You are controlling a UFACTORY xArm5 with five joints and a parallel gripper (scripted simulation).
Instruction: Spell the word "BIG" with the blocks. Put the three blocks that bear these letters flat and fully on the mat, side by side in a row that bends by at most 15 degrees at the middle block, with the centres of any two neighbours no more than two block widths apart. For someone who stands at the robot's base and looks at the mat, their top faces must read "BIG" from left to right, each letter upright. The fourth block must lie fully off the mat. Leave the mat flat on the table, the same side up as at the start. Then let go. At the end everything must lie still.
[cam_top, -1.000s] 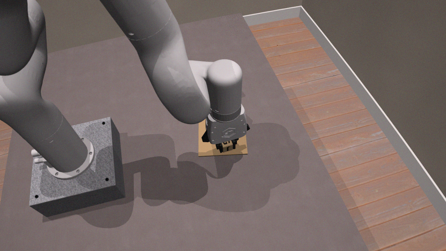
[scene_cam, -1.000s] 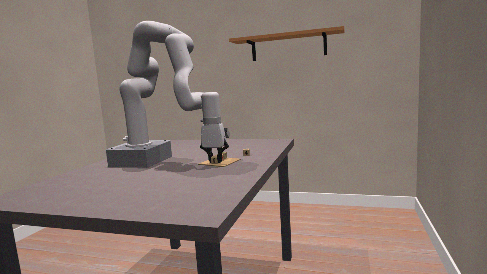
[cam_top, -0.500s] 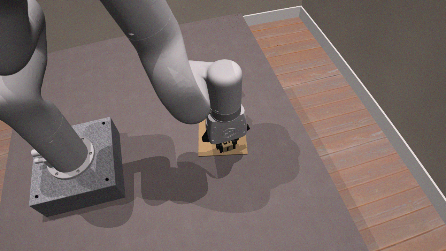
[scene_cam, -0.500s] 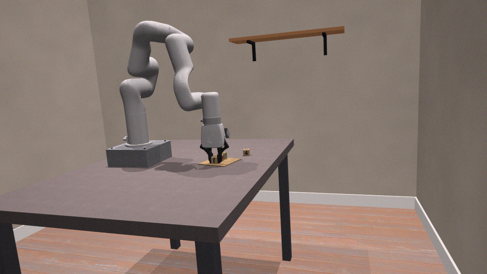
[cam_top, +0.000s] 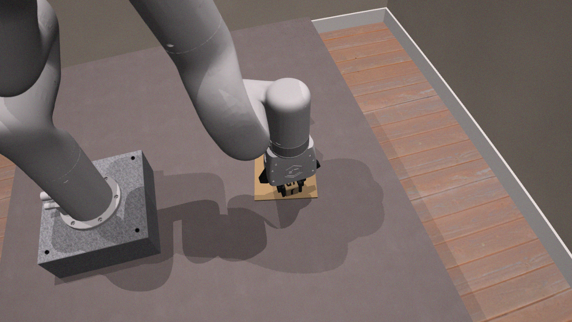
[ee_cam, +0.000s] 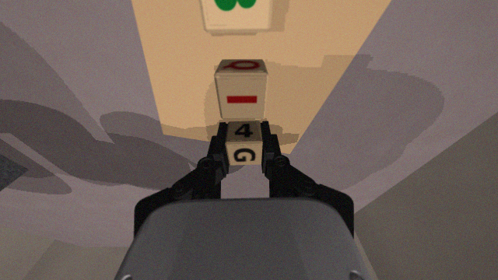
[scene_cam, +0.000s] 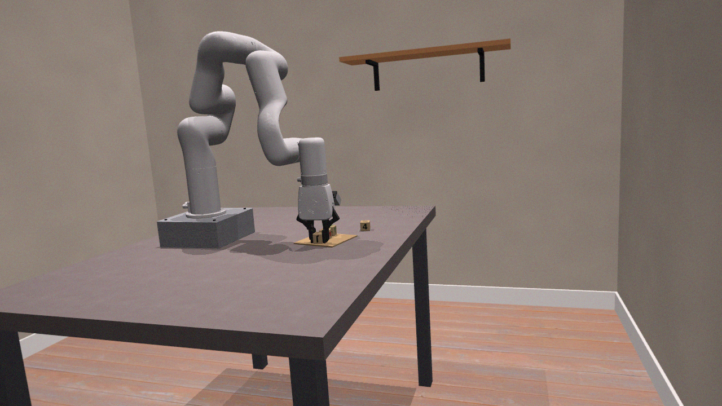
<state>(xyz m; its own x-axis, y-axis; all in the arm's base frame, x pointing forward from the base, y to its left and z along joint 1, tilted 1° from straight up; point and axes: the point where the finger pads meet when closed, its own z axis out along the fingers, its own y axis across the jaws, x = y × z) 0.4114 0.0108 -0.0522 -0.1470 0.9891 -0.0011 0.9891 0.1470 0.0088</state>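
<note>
My hand is 1 cm above the G block. Round my hand: tan mat: 5 cm to the left, 2 cm below, 1 cm behind; then B block: 10 cm to the left, 1 cm below, 1 cm behind.
</note>
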